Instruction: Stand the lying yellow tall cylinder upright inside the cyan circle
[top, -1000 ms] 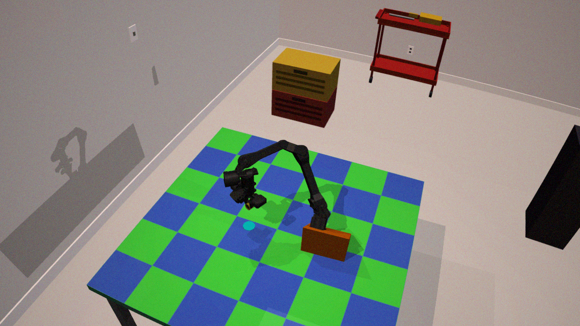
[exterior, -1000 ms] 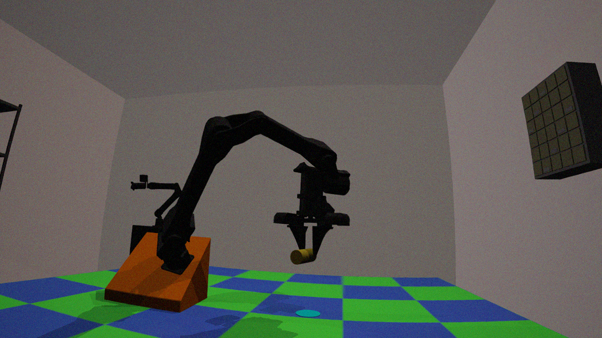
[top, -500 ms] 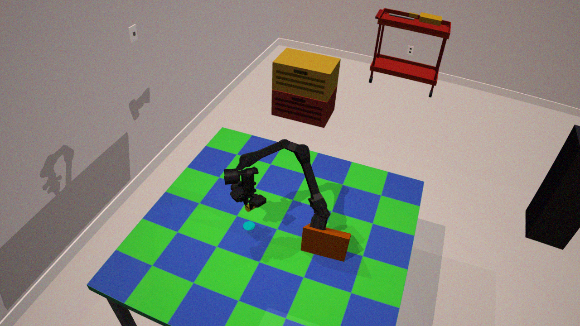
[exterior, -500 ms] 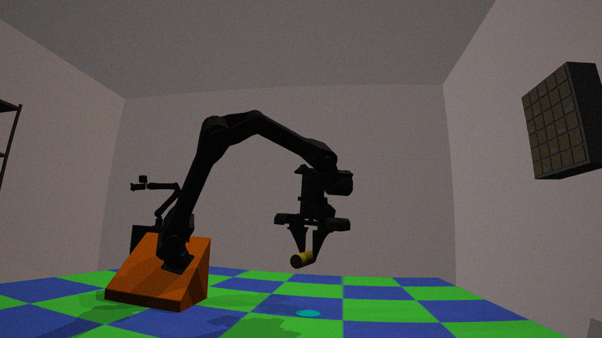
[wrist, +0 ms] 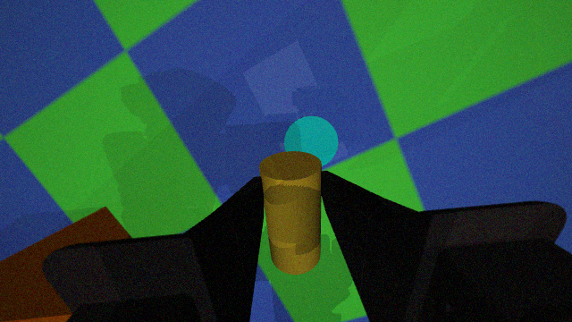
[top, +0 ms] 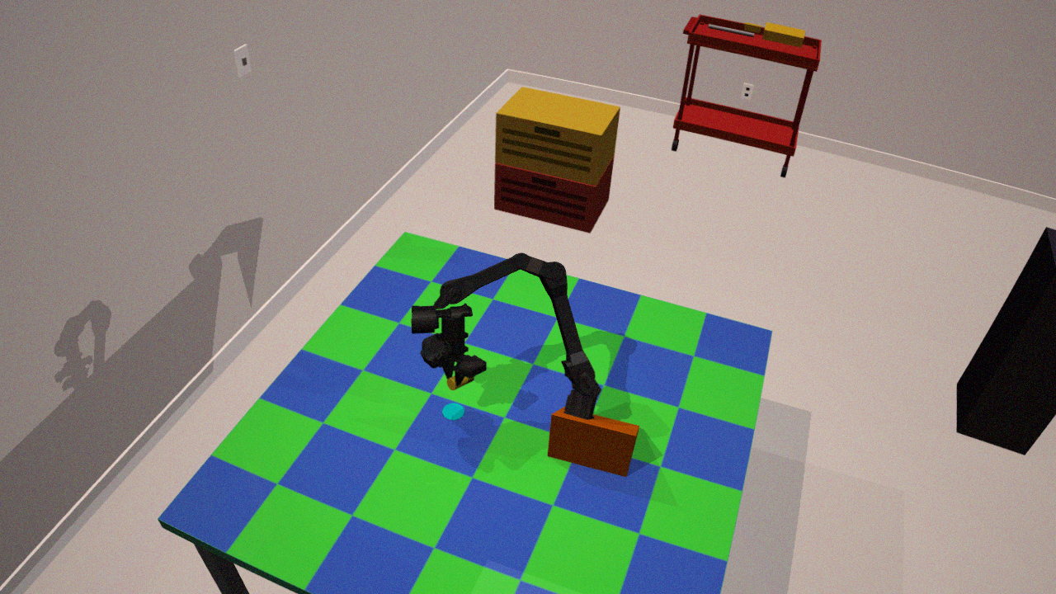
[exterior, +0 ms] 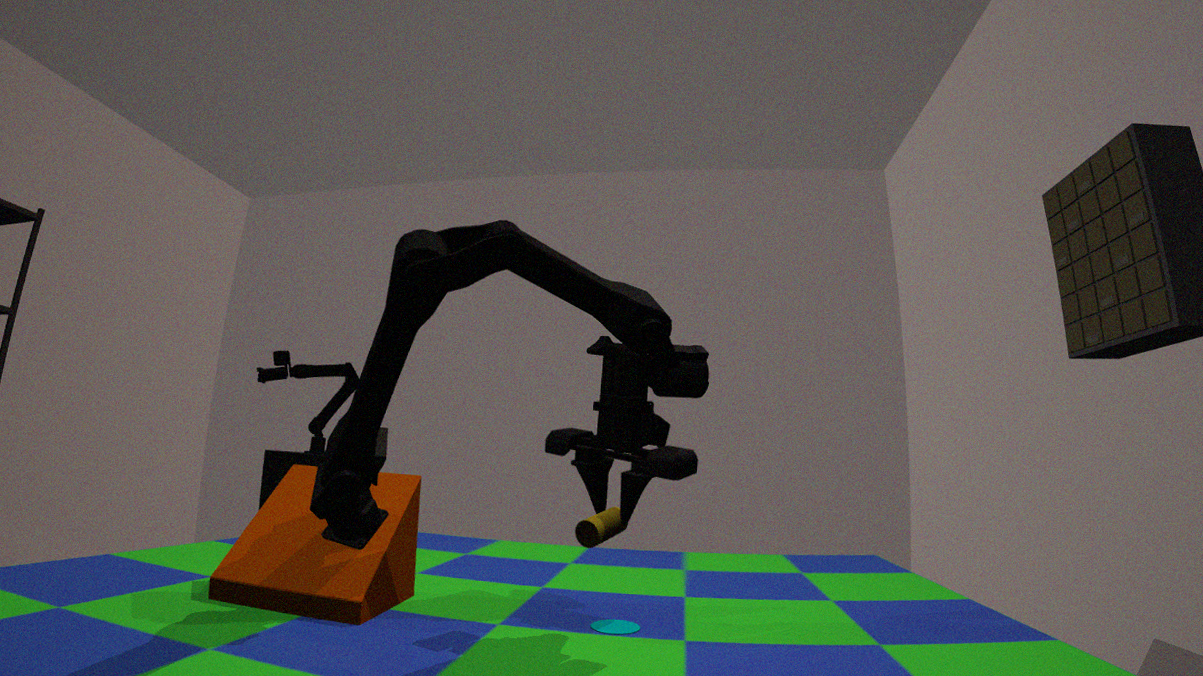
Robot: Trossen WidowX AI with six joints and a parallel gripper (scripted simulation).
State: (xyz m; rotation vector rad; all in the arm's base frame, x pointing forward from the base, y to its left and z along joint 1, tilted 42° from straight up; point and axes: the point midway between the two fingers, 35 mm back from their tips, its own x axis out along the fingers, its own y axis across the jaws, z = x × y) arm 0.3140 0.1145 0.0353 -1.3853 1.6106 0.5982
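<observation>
Now: the cyan circle 10 mm ahead of my gripper tip, 10 mm to the right of it and 130 mm below it. From my gripper tip the other things lie so: yellow tall cylinder (10 mm behind, 20 mm to the right, 10 mm below).
</observation>
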